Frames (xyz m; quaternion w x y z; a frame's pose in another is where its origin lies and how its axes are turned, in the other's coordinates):
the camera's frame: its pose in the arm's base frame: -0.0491 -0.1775 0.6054 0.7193 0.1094 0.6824 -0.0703
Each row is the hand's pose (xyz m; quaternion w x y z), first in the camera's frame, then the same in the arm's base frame.
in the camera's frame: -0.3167 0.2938 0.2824 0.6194 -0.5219 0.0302 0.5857
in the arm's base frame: 0.2788 0.0196 0.9519 0.5232 0.0942 0.4170 0.7372
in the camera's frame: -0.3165 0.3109 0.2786 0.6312 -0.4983 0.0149 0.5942
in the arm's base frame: 0.2794 0.0371 0.9525 0.5401 0.1172 0.4115 0.7247
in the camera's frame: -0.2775 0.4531 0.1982 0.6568 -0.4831 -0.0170 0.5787
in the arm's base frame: 0.2396 0.1967 0.9188 0.5776 0.1181 0.4066 0.6979
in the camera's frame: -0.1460 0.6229 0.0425 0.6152 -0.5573 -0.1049 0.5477
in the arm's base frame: 0.1394 0.4065 0.7911 0.6136 0.0328 0.3236 0.7195
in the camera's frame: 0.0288 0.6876 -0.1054 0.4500 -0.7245 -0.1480 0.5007
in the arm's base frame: 0.0229 0.5149 0.6142 0.5391 -0.1406 0.1968 0.8067
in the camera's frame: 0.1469 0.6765 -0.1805 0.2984 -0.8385 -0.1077 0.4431
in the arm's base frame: -0.0455 0.5289 0.4924 0.4110 -0.2757 0.1366 0.8581
